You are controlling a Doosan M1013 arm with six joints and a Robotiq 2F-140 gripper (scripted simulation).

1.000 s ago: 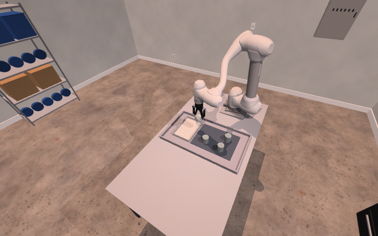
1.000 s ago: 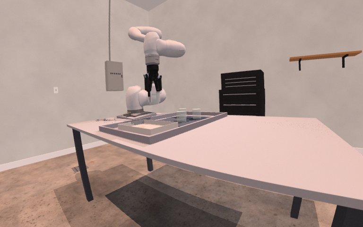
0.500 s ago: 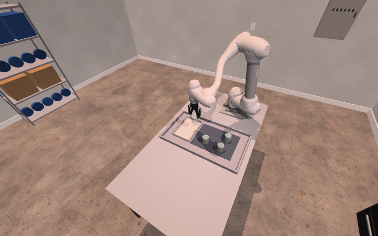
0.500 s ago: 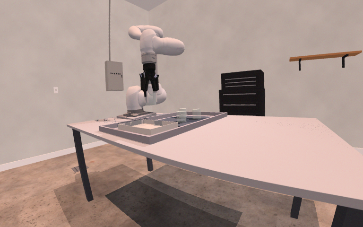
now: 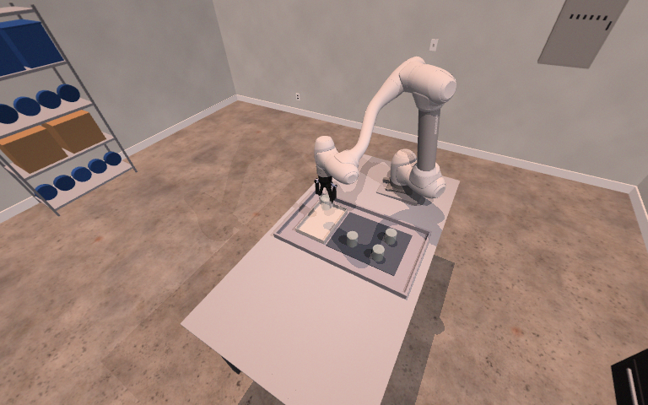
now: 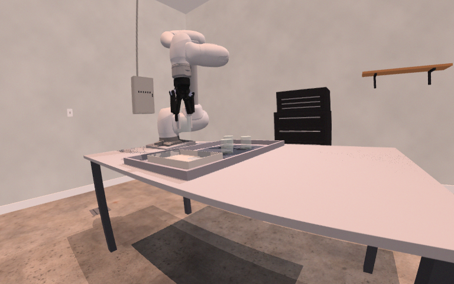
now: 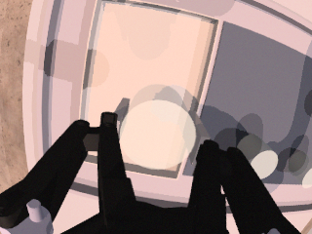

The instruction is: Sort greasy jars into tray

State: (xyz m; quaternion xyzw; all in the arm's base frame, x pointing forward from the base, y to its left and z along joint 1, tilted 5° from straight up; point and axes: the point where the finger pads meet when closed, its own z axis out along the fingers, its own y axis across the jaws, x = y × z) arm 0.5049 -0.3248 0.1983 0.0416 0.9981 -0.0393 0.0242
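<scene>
Right now my hand is 10 mm short of the cream-floored tray, 30 mm to the left of it and 170 mm above it. The rest, counted from my hand: dark drying mat (40 mm ahead, 290 mm to the left, 170 mm below).
</scene>
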